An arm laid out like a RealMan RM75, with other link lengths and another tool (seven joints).
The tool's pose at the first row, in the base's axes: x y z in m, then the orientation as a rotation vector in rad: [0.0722, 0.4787, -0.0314, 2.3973, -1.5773, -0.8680]
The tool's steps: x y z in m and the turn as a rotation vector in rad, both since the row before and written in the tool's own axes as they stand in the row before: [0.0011, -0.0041, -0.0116, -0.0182, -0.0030, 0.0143]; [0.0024, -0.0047, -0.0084, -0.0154, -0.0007, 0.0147]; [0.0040, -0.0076, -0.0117, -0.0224, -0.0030, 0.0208]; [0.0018, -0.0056, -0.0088, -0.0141, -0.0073, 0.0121]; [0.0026, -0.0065, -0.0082, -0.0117, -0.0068, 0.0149]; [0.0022, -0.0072, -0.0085, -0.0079, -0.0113, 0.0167]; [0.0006, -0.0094, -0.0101, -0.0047, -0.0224, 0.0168]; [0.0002, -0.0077, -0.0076, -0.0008, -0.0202, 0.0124]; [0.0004, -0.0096, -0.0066, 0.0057, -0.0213, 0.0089]
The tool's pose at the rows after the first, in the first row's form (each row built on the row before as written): [0.0820, 0.4773, -0.0240, 2.3705, -1.5787, -0.8799]; [0.0910, 0.4757, -0.0201, 2.3454, -1.5818, -0.8868]; [0.1046, 0.4733, -0.0156, 2.3093, -1.5861, -0.8993]; [0.1145, 0.4724, -0.0120, 2.2871, -1.5897, -0.9142]; [0.1250, 0.4712, -0.0097, 2.2637, -1.5977, -0.9262]; [0.1361, 0.4705, -0.0076, 2.2404, -1.6123, -0.9411]; [0.1496, 0.4716, -0.0050, 2.2175, -1.6340, -0.9680]; [0.1603, 0.4726, -0.0034, 2.2015, -1.6537, -0.9908]; [0.1719, 0.4741, -0.0038, 2.1927, -1.6760, -1.0119]
